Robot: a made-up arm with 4 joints.
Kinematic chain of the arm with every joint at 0, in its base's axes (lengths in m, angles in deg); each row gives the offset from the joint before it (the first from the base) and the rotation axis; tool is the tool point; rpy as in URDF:
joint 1: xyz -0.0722 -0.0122 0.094 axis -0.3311 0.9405 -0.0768
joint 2: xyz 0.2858 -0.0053 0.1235 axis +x
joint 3: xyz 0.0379 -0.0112 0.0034 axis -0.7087 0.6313 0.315
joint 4: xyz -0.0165 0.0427 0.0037 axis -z
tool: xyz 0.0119 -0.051 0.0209 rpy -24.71 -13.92 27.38
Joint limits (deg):
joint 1: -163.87..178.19
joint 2: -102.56..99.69
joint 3: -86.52..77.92
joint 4: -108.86..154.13
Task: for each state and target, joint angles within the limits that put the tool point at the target. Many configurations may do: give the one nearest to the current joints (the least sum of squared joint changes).
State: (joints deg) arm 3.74 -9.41 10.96 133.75
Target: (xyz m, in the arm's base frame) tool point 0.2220 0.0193 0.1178
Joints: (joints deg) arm 26.33 -6.04 4.59 102.24
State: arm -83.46 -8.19 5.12 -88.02
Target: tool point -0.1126 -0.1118 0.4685
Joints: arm -78.85 -2.81 1.58 -70.79
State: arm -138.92 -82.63 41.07 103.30
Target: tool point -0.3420 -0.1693 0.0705
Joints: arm -161.66 -62.77 74.88 77.19
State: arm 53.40 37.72 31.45 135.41
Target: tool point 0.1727 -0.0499 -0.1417
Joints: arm 84.56 53.47 -13.83 154.13
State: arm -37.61 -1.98 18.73 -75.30
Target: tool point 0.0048 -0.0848 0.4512
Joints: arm -61.82 -3.15 45.36 -32.34
